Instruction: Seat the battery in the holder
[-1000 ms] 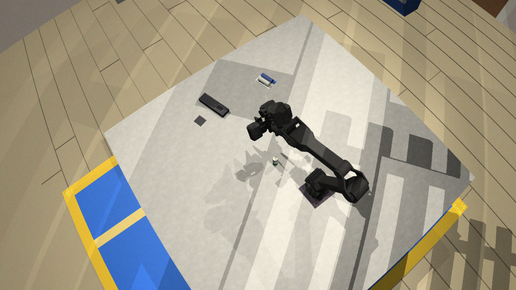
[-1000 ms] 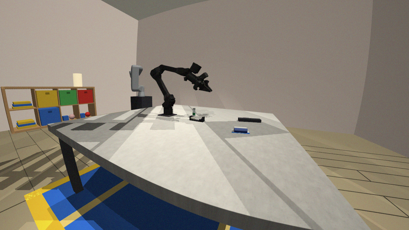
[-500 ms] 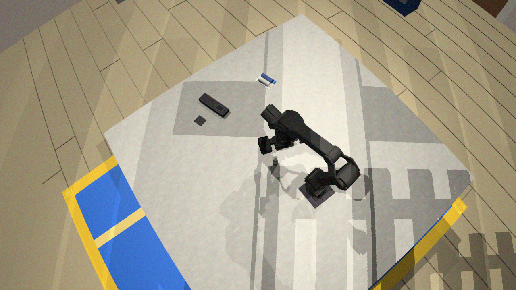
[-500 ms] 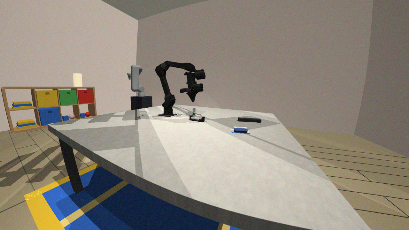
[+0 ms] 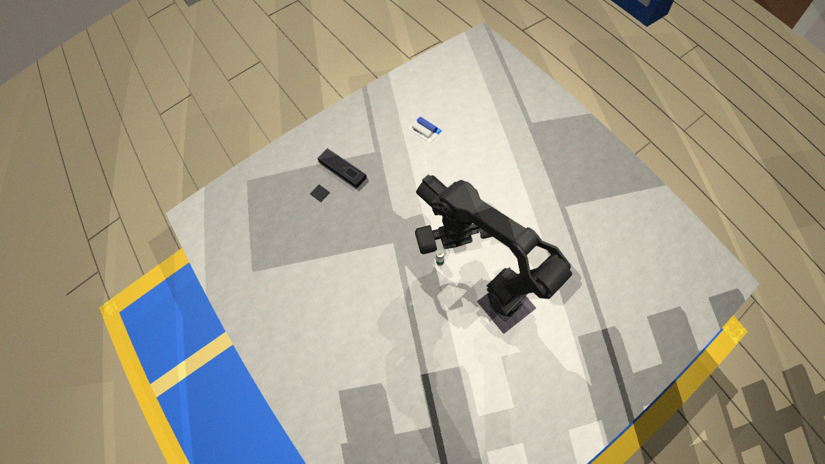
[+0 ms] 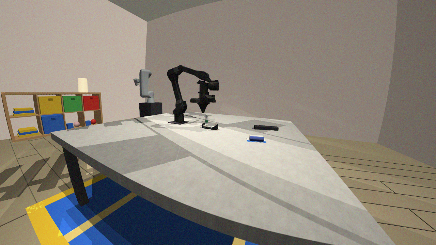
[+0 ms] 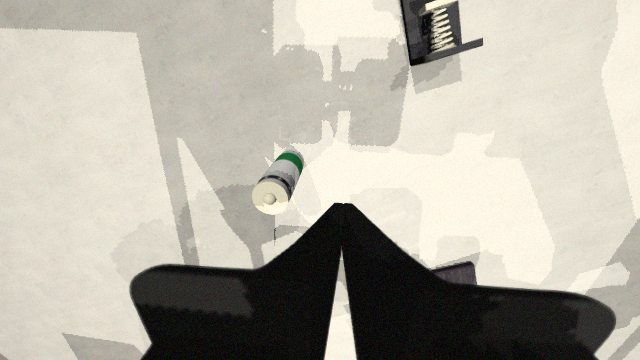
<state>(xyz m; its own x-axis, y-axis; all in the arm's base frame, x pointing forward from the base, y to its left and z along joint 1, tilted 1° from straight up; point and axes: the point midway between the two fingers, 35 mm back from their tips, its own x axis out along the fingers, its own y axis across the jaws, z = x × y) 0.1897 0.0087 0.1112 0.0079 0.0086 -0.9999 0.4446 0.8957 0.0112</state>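
My gripper tip is now 1 cm short of the green battery, 4 cm to the right of it and 5 cm above it. The rest, counted from my gripper tip: black remote-like bar (43 cm ahead, 6 cm to the left, 7 cm below); black square (41 cm ahead, 15 cm to the left, 8 cm below).
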